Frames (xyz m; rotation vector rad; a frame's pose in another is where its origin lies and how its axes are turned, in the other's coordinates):
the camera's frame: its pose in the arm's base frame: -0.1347 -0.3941 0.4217 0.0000 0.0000 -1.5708
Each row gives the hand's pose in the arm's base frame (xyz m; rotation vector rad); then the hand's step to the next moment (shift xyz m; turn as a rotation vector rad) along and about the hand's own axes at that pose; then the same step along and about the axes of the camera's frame.
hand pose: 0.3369 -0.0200 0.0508 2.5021 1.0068 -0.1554
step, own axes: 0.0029 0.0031 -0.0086 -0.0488 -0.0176 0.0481
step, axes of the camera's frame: -0.0036 0.0037 0.0081 0.0406 -0.0448 -0.0367
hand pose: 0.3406 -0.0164 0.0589 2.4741 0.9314 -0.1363
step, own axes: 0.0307 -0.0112 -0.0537 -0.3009 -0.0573 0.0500
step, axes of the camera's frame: -0.0511 0.0121 0.0345 0.1655 -0.2624 0.0102
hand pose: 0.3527 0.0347 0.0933 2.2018 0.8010 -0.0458
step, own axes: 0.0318 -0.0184 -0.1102 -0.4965 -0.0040 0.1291
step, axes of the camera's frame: -0.1015 -0.0084 0.0559 0.3501 -0.3723 0.0443
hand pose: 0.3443 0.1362 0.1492 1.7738 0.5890 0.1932
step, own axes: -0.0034 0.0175 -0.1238 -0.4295 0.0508 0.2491
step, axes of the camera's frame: -0.1015 -0.0505 0.0529 0.4302 -0.2480 0.0497
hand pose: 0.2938 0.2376 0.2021 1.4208 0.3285 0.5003
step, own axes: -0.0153 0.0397 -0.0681 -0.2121 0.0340 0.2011
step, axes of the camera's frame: -0.0532 -0.0526 0.0291 0.2785 -0.0844 0.0436
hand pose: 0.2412 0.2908 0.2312 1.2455 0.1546 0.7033
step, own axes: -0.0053 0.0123 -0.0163 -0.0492 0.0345 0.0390
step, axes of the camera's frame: -0.0120 -0.0168 0.0042 0.0546 -0.0339 0.0316
